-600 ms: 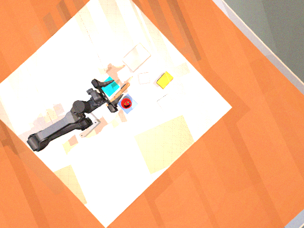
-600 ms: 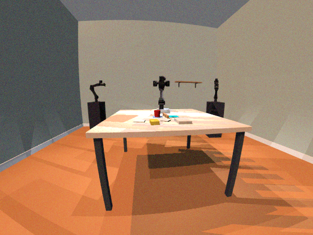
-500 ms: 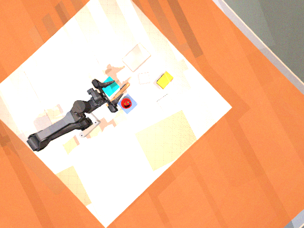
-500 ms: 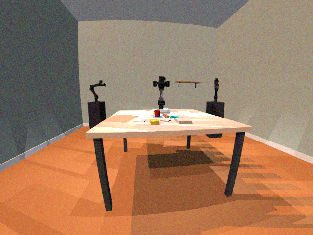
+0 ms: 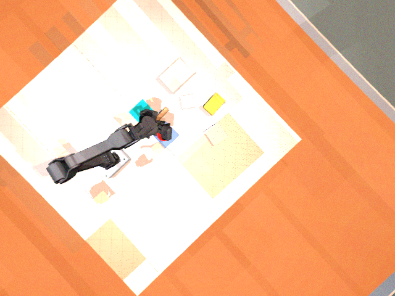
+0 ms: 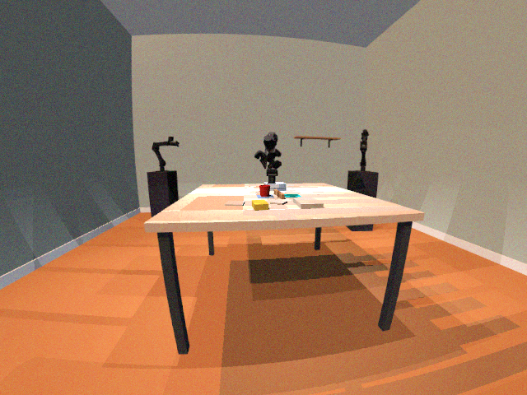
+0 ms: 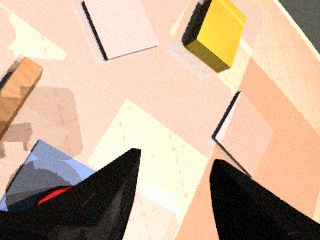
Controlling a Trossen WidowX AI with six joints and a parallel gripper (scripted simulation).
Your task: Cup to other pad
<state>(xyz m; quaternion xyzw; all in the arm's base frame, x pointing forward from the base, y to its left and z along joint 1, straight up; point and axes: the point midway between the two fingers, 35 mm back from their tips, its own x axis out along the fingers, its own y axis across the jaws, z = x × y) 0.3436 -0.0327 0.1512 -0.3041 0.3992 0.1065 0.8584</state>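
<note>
My gripper tip is 60 mm past the cup, 20 mm to the left of it and 140 mm above it. Round my gripper tip: pale blue pad: 60 mm behind, 20 mm to the right, 190 mm below; wooden bar: 80 mm behind, 80 mm to the left, 180 mm below; yellow marble: 70 mm behind, 10 mm to the right, 170 mm below.
</note>
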